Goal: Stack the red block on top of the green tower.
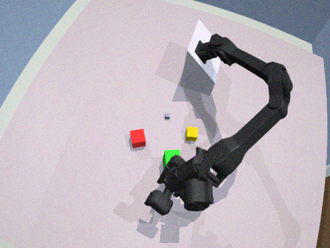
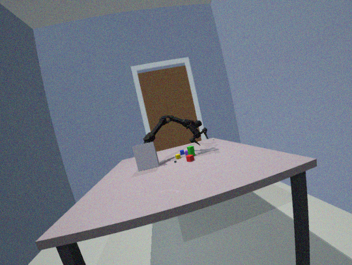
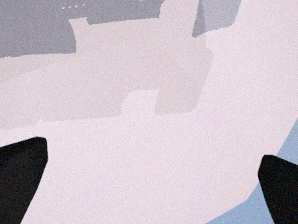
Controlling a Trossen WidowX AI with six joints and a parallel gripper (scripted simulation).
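Right now the red block is 170 mm behind my gripper tip, 120 mm to the right of it and 80 mm below it. The rest, counted from my gripper tip: green block (130 mm behind, 30 mm below, 20 mm to the left); blue block (200 mm behind, 160 mm to the left, 80 mm below); purple block (160 mm behind, 90 mm to the left, 80 mm below).
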